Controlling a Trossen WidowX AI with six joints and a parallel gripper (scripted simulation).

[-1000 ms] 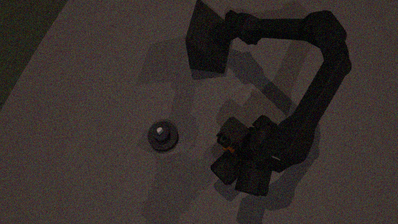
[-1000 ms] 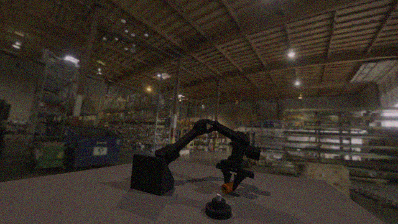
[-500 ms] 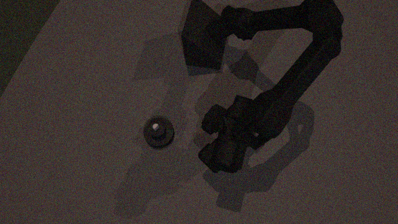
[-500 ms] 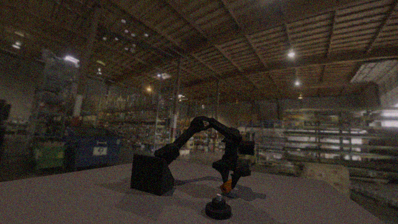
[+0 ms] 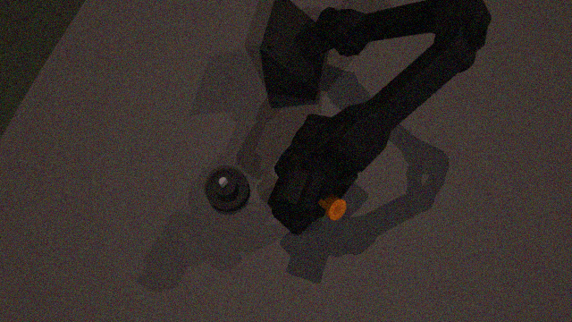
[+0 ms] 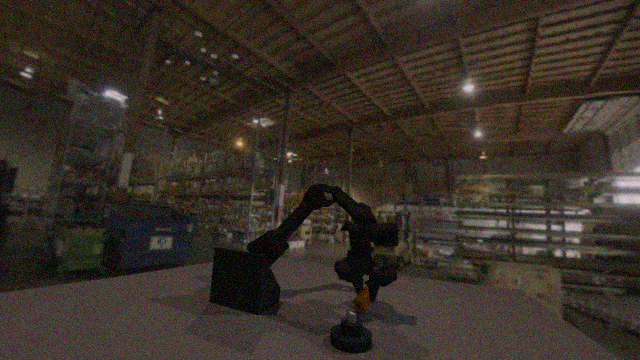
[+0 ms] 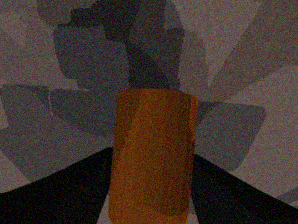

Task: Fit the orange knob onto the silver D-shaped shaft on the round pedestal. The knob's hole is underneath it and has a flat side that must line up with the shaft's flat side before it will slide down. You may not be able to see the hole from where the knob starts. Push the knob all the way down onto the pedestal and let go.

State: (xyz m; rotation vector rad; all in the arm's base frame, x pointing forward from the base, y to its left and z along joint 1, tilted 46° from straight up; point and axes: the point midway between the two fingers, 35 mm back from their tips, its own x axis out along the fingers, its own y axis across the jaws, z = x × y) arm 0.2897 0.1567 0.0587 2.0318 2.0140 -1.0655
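My gripper tip is now 10 mm below the orange knob. Also, from my gripper tip: round dark pedestal 200 mm to the right, 40 mm ahead.
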